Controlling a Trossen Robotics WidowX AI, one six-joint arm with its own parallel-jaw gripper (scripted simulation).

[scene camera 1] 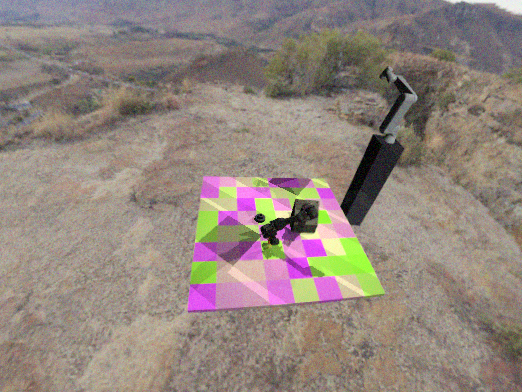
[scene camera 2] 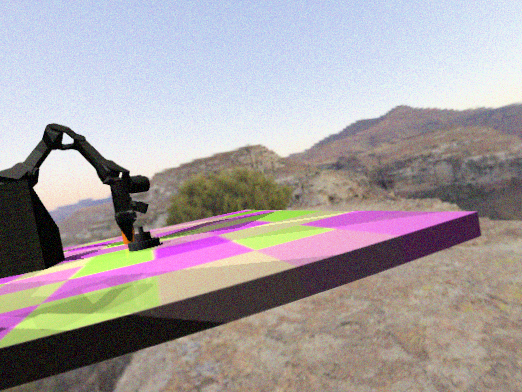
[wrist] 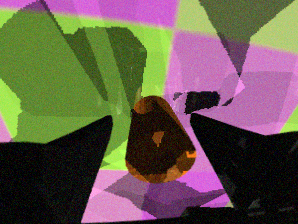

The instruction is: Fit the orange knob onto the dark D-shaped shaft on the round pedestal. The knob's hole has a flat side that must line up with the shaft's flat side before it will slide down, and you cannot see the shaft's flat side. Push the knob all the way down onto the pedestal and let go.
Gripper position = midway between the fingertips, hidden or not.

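Observation:
Looking at my gripper [scene camera 2: 129, 240], I find it open, and it holds nothing. The wrist view shows me the same gripper [wrist: 152, 118] too.

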